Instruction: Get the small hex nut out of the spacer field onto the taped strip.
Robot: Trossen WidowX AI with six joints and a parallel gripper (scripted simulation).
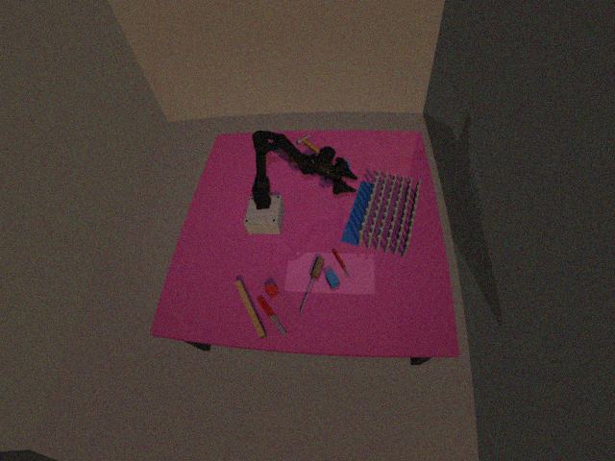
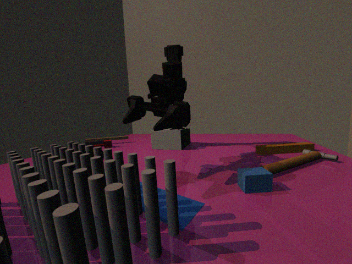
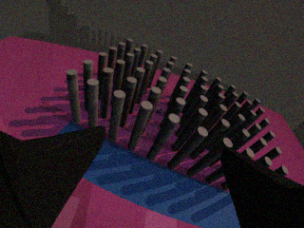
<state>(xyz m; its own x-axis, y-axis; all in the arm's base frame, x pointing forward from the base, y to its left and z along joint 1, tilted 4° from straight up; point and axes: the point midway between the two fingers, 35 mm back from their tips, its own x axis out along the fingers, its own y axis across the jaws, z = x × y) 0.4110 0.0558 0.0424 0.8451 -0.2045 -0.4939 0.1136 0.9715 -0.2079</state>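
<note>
The hook tool is 210 mm behind my gripper tip, 450 mm to the right of it and 140 mm below it. Round my gripper tip: orange bar: 360 mm behind, 420 mm to the left, 130 mm below; then red screwdriver: 70 mm behind, 340 mm to the right, 140 mm below; then blue taped strip: 20 mm ahead, 40 mm to the right, 150 mm below.
</note>
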